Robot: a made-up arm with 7 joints. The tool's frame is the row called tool.
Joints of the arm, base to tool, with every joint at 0 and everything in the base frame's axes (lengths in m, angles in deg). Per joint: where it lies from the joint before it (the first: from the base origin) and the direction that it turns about. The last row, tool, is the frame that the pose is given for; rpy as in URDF.
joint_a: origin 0 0 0.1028 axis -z
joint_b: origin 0 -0.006 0.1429 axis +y
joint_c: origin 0 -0.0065 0.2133 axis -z
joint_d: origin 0 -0.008 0.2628 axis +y
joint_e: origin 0 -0.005 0.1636 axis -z
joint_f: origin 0 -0.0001 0.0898 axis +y
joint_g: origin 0 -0.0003 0.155 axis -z
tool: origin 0 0 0 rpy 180 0 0
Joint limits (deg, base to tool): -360..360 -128.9..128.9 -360..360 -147.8..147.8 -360..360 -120.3..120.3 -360..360
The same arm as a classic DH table. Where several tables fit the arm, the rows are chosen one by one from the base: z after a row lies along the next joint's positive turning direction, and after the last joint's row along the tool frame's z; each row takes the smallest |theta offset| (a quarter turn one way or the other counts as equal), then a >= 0, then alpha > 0; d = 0 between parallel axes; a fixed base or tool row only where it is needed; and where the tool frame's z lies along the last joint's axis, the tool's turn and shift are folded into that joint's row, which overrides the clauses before.
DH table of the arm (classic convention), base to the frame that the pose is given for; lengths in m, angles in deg. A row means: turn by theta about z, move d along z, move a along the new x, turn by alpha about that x. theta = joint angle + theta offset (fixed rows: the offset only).
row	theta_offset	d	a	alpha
base (fixed)	0.00	0.0000	0.0000	180.00
joint_a	0.00	-0.2457	0.0000	90.00
joint_b	0.00	-0.0125	0.0000	-90.00
joint_c	0.00	-0.4761	0.0000	90.00
joint_d	0.00	-0.0130	0.0000	-90.00
joint_e	0.00	-0.2534	0.0000	90.00
joint_f	0.00	-0.0004	0.0000	-90.00
joint_g	0.00	-0.1550	0.0000	0.00
Joint limits (deg, base to tool): -360.00..360.00 -128.90..128.90 -360.00..360.00 -147.80..147.80 -360.00..360.00 -120.30..120.30 -360.00..360.00

